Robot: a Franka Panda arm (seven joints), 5 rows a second.
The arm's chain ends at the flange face. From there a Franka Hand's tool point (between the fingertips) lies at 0.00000 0.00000 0.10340 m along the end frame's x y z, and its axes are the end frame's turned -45 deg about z.
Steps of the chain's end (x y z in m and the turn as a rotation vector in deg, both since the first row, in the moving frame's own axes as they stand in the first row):
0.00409 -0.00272 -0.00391 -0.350 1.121 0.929
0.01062 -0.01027 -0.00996 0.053 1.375 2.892
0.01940 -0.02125 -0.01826 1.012 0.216 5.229
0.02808 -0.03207 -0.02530 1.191 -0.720 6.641
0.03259 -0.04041 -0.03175 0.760 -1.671 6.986
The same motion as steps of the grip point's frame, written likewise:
0.00578 0.00285 -0.00393 -1.040 0.545 0.929
0.01655 0.00198 -0.00999 -0.935 1.010 2.892
0.03035 -0.00225 -0.01828 0.563 0.868 5.229
0.04327 -0.00522 -0.02533 1.351 0.333 6.641
0.05065 -0.00869 -0.03180 1.719 -0.644 6.986

